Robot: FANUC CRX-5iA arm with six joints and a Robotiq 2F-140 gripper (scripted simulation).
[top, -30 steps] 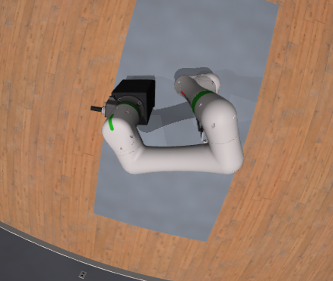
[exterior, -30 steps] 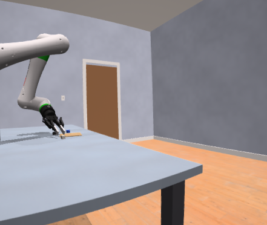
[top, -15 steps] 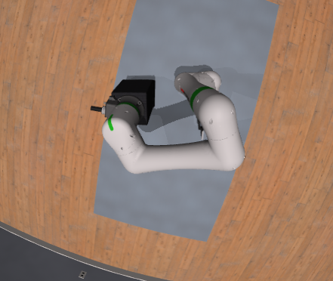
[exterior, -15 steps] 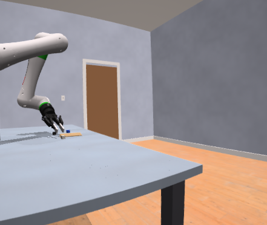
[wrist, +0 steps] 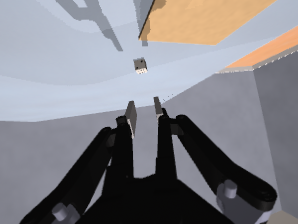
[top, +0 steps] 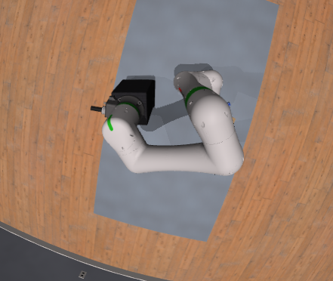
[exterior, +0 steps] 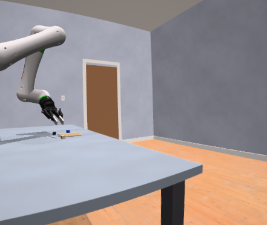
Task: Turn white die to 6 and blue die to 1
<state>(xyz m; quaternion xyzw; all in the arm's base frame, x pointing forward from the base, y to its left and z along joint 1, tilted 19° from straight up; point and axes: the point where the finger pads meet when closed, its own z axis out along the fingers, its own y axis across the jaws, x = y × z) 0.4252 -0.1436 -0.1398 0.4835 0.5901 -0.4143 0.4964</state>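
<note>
Right now my hand is 10 mm short of the white die, 60 mm to the left of it and 100 mm above it. From my hand the other things lie so: blue die (100 mm ahead, 200 mm to the left, 100 mm below); then black die (150 mm to the left, 100 mm below); then tan mat (90 mm ahead, 70 mm to the left, 100 mm below).
</note>
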